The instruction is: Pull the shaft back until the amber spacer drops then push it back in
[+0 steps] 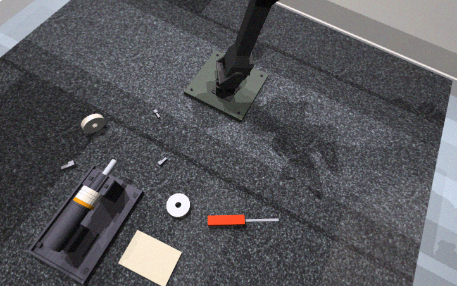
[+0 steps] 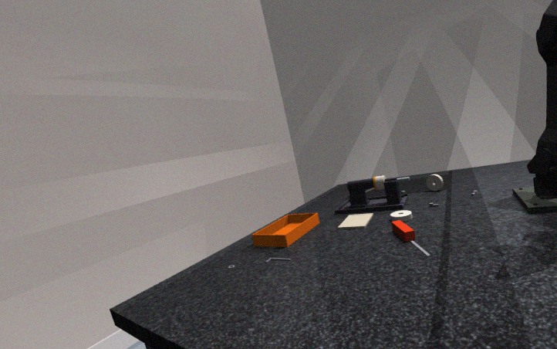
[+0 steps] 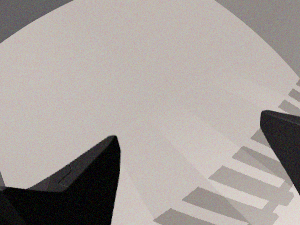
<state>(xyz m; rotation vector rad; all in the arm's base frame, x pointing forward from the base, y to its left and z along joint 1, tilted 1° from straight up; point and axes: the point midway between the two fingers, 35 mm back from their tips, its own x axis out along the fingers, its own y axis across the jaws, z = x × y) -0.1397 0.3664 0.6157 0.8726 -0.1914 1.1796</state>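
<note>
The grey shaft lies 59 cm ahead of my gripper tip, 57 cm below it and 47 cm to the right of it. Also, from my gripper tip: cream card: 65 cm below, 63 cm ahead, 29 cm to the right; red-handled screwdriver: 65 cm below, 44 cm ahead, 15 cm to the right; amber spacer: 61 cm ahead, 57 cm below, 47 cm to the right.
</note>
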